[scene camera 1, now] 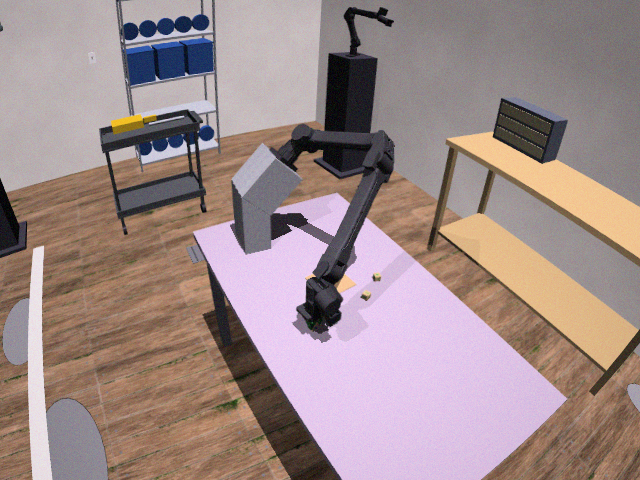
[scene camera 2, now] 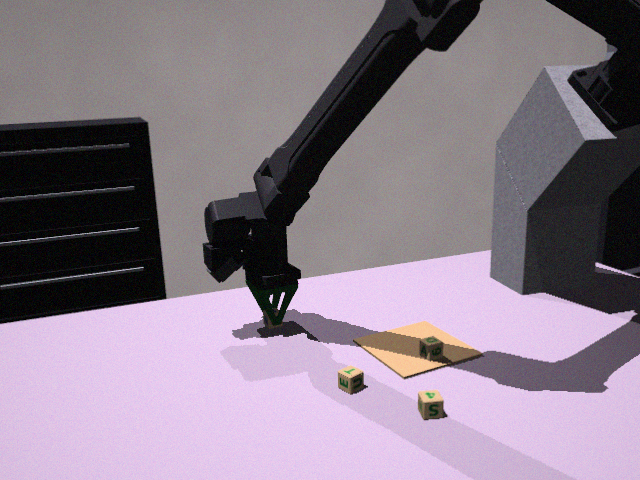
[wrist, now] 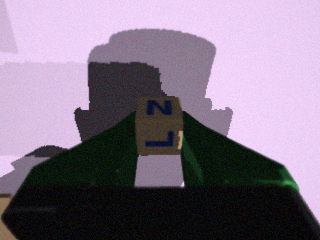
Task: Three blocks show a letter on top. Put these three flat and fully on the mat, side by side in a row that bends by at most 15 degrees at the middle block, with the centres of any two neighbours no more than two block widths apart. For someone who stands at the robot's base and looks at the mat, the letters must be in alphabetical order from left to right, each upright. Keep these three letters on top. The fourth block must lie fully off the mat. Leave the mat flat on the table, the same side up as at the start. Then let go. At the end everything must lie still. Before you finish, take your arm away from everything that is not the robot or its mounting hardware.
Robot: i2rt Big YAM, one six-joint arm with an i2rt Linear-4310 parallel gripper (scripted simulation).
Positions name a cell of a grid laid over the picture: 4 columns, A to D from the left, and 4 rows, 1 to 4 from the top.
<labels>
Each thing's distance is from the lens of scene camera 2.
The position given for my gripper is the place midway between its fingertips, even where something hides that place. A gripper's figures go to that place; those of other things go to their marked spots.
my gripper (scene camera 2: B3): 100 cm
tan mat (scene camera 2: C3): 90 cm
</labels>
